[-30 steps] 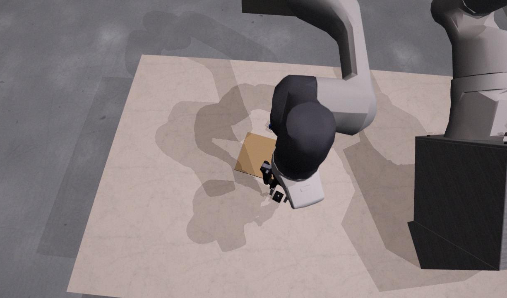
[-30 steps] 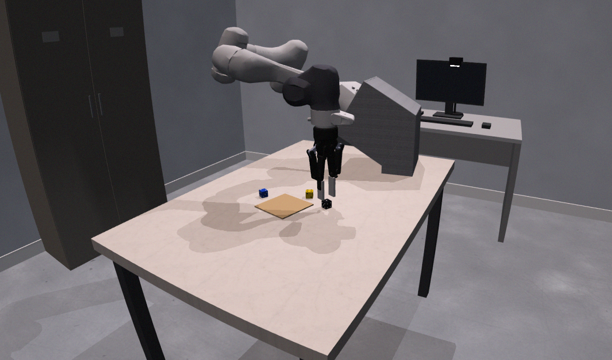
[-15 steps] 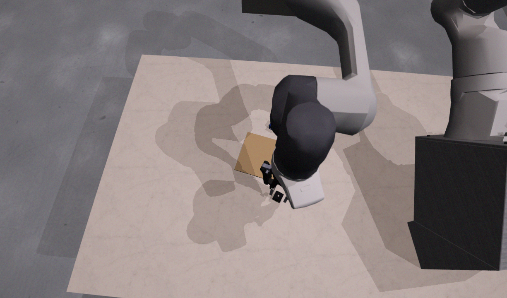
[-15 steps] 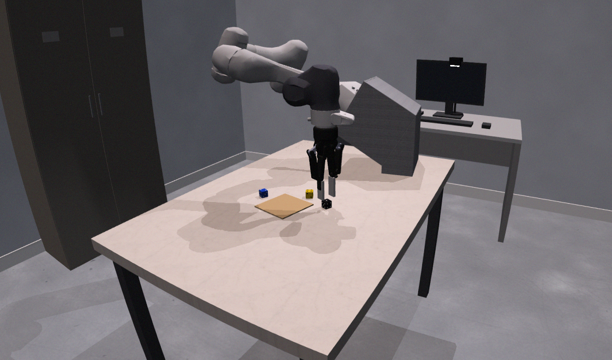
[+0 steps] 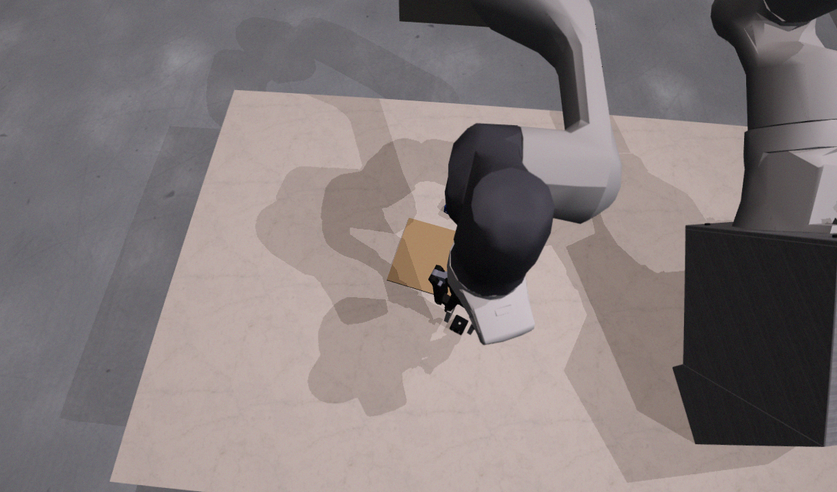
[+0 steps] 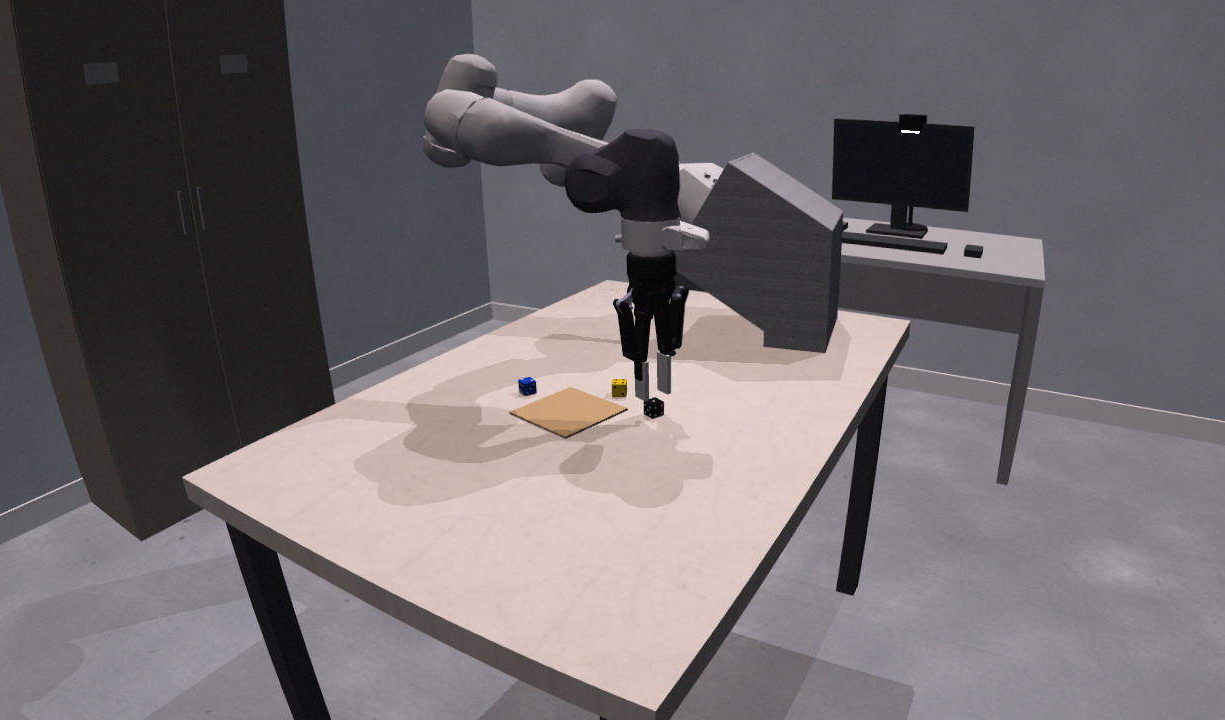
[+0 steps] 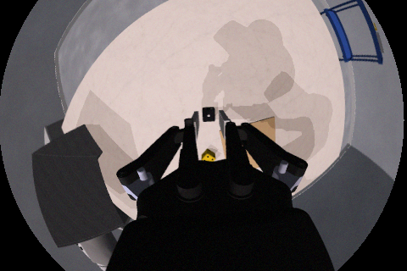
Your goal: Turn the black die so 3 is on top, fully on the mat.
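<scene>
The black die is 60 mm below my hand. The rest, counted from my hand: tan mat: 130 mm to the right, 70 mm below, 60 mm ahead; then blue die: 240 mm to the right, 60 mm below, 30 mm ahead; then yellow die: 90 mm to the right, 60 mm below, 40 mm behind.
</scene>
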